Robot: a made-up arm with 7 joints.
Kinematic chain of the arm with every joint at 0, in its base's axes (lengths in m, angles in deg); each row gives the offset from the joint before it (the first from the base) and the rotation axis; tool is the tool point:
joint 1: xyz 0 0 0.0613 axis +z
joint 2: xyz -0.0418 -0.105 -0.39 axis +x
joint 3: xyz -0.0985 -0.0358 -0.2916 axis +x
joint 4: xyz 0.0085 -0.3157 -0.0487 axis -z
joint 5: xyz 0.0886 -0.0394 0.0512 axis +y
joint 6: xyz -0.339 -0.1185 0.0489 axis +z
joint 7: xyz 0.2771 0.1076 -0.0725 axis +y
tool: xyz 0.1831 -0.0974 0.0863
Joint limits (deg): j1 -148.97..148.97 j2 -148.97..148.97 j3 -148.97..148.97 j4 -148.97..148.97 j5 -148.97..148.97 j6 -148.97..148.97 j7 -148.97..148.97
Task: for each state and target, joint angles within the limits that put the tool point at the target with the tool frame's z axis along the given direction. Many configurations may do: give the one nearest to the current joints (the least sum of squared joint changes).
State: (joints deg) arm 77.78 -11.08 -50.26 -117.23 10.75 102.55 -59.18
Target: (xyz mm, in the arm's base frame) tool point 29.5 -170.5 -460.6 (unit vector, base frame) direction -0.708 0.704 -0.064
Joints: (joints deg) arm 100.11 -34.33 -67.26 -75.94 63.88 60.76 -67.34
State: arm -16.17 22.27 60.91 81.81 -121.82 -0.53 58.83
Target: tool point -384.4 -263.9 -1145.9 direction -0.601 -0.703 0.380
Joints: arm -25.40 34.32 16.44 63.67 -88.53 -19.78 96.39
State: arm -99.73 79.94 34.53 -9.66 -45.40 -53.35 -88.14
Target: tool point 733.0 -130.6 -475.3 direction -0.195 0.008 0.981
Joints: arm -129.61 107.37 37.06 20.42 -49.63 -48.02 -110.93
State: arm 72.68 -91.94 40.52 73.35 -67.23 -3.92 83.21
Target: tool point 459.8 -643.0 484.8 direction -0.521 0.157 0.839
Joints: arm 49.25 -114.96 50.60 37.47 -57.43 -36.35 72.12
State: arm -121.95 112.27 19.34 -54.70 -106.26 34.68 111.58
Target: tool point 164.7 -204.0 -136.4 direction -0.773 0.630 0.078
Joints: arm -119.01 127.78 2.48 -47.09 -111.45 49.80 128.07
